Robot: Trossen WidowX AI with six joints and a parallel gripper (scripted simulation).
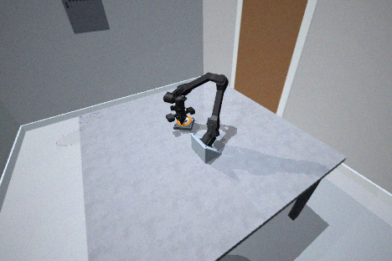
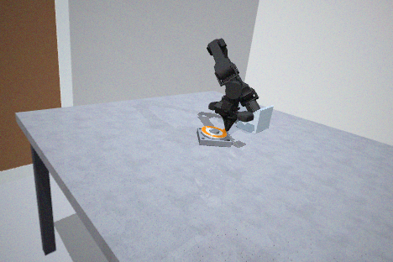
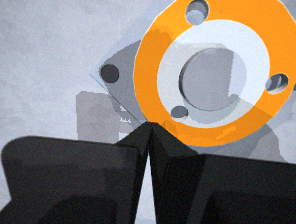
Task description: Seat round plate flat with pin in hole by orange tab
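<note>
Right now my gripper tip is 40 mm short of the square grey base, 40 mm to the left of it and 20 mm above it.
</note>
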